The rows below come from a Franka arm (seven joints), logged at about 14 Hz.
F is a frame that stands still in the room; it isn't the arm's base.
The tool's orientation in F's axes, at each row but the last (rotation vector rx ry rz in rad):
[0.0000, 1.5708, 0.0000]
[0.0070, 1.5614, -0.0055]
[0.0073, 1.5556, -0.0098]
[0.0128, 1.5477, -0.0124]
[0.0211, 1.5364, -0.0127]
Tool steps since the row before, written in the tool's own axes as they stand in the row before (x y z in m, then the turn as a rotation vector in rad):
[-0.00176, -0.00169, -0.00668, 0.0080, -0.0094, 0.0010]
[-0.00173, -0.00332, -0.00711, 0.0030, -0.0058, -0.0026]
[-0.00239, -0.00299, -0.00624, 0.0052, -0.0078, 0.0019]
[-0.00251, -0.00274, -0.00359, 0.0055, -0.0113, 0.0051]
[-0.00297, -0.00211, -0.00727, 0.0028, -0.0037, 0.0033]
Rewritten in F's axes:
[-0.00668, -0.00169, 0.00176, 0.0010, -0.0094, -0.0080]
[-0.00715, -0.00326, 0.00166, -0.0026, -0.0058, -0.0030]
[-0.00631, -0.00292, 0.00230, 0.0019, -0.0078, -0.0052]
[-0.00369, -0.00268, 0.00243, 0.0050, -0.0114, -0.0054]
[-0.00741, -0.00197, 0.00271, 0.0033, -0.0038, -0.0027]

